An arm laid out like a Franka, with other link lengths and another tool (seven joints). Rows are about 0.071 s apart.
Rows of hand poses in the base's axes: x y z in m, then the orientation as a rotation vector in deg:
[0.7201 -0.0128 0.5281 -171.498 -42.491 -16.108]
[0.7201 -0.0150 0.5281 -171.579 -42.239 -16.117]
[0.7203 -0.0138 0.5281 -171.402 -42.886 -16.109]
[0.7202 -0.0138 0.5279 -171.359 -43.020 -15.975]
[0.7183 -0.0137 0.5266 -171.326 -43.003 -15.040]
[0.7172 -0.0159 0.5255 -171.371 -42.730 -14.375]
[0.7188 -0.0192 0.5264 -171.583 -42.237 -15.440]
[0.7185 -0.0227 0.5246 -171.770 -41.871 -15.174]
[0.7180 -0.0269 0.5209 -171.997 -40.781 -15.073]
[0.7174 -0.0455 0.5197 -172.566 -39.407 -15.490]
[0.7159 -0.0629 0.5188 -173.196 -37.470 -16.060]
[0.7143 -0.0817 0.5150 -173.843 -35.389 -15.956]
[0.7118 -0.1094 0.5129 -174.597 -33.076 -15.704]
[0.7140 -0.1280 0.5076 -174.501 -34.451 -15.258]
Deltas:
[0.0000 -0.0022 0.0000 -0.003 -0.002 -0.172]
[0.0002 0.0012 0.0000 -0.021 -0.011 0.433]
[-0.0001 0.0000 -0.0002 -0.008 0.084 0.094]
[-0.0019 0.0001 -0.0013 -0.033 0.610 0.019]
[-0.0011 -0.0022 -0.0011 -0.016 0.441 -0.161]
[0.0016 -0.0033 0.0009 0.020 -0.688 -0.372]
[-0.0003 -0.0035 -0.0018 -0.091 0.165 -0.259]
[-0.0005 -0.0042 -0.0037 0.082 0.101 -0.711]
[-0.0006 -0.0186 -0.0012 -0.137 -0.272 -0.972]
[-0.0015 -0.0174 -0.0009 -0.052 -0.349 -1.330]
[-0.0016 -0.0188 -0.0038 -0.089 0.086 -1.407]
[-0.0025 -0.0277 -0.0021 -0.168 0.172 -1.567]
[0.0022 -0.0186 -0.0053 -0.254 0.239 0.868]

